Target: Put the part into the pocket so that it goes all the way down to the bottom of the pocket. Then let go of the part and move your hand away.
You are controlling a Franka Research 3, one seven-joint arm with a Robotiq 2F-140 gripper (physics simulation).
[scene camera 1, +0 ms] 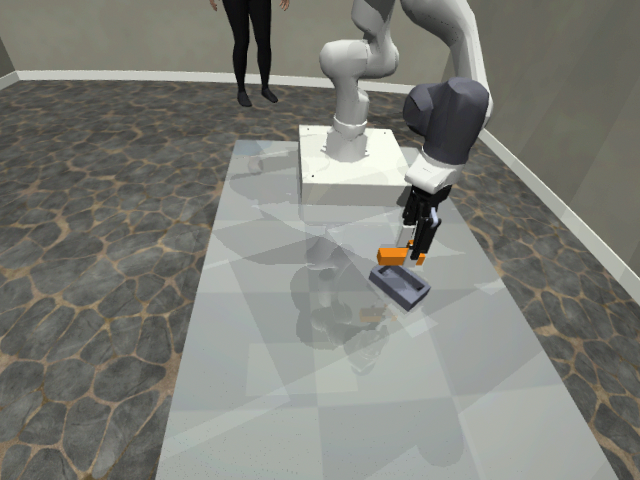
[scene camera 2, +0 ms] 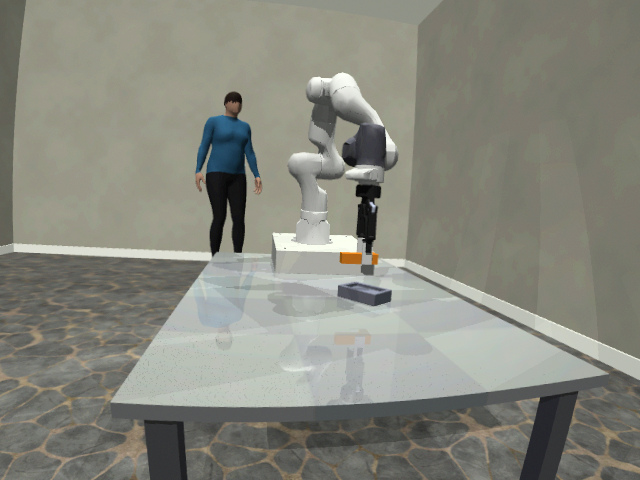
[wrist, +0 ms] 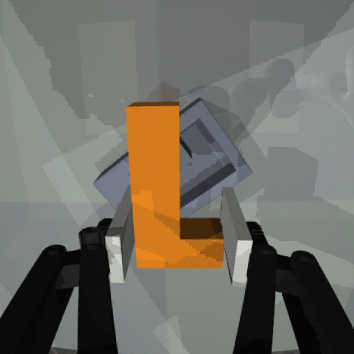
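Note:
The part, an orange L-shaped block (scene camera 1: 391, 256) (scene camera 2: 350, 257) (wrist: 155, 170), is held level above the table. My gripper (scene camera 1: 410, 253) (scene camera 2: 367, 260) (wrist: 179, 204) is shut on it, with the pads on both sides of its short-leg end. The grey-blue block with the pocket (scene camera 1: 408, 301) (scene camera 2: 364, 295) (wrist: 112, 185) lies on the table below the part. In the wrist view the part's long leg covers some of the pocket, and the block is turned at an angle to the part. Part of the pocket's outline is hidden there.
The glossy table (scene camera 1: 258, 434) (scene camera 2: 258, 382) shows reflections of the arm and the part. The white robot base (scene camera 1: 356, 193) (scene camera 2: 310, 260) stands at the table's back. A person (scene camera 1: 251, 46) (scene camera 2: 227, 149) stands on the floor behind the table, and a wall is at the right.

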